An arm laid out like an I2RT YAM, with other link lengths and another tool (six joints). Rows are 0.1 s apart.
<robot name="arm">
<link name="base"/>
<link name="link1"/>
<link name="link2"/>
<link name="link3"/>
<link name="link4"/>
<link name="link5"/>
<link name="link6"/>
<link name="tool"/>
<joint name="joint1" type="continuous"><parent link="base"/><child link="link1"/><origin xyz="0 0 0.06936"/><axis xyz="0 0 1"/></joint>
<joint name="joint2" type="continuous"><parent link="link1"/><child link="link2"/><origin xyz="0.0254 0.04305 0.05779" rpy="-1.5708 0 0"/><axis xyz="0 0 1"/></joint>
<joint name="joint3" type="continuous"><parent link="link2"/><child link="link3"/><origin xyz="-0.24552 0 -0.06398" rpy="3.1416 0 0"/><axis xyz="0 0 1"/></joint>
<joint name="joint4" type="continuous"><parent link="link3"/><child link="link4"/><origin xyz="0.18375 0.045 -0.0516"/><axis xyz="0 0 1"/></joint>
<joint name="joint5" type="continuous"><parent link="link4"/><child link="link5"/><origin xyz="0.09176 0.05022 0.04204" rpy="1.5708 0 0"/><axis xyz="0 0 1"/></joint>
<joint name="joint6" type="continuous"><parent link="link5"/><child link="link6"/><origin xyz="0.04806 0 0.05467" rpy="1.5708 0 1.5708"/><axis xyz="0 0 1"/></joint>
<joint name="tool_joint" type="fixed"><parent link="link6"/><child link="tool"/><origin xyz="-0.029 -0.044 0.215" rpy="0 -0.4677 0.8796"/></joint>
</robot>
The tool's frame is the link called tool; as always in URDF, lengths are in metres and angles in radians. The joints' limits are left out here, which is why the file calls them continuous.
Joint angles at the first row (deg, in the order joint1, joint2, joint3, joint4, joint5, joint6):
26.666 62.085 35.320 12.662 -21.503 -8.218
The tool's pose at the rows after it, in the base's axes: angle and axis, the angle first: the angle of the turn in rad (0 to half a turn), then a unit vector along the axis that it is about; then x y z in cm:
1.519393, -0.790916, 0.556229, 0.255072, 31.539, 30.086, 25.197
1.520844, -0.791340, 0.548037, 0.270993, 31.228, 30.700, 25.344
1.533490, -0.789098, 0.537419, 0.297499, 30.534, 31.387, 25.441
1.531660, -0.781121, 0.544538, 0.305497, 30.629, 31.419, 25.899
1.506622, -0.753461, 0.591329, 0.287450, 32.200, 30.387, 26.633
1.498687, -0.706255, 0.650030, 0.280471, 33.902, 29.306, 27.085
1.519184, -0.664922, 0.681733, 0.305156, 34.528, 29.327, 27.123
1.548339, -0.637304, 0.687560, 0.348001, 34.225, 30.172, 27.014
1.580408, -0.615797, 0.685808, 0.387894, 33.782, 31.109, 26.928
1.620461, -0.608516, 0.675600, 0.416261, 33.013, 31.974, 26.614
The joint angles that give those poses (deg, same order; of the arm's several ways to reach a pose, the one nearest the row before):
27.318 63.482 35.512 13.166 -22.673 -8.613
27.762 64.382 35.843 13.883 -23.642 -8.253
27.949 65.031 36.705 13.226 -25.739 -7.838
27.944 64.997 37.847 12.093 -25.882 -6.764
27.949 64.342 39.027 10.852 -22.248 -3.517
27.862 64.445 41.429 7.959 -18.942 1.096
27.768 65.725 44.237 4.954 -19.170 5.050
27.777 67.325 45.913 3.731 -21.835 7.988
27.771 69.014 47.462 2.860 -24.821 10.242
27.770 70.284 49.048 1.005 -27.749 10.698

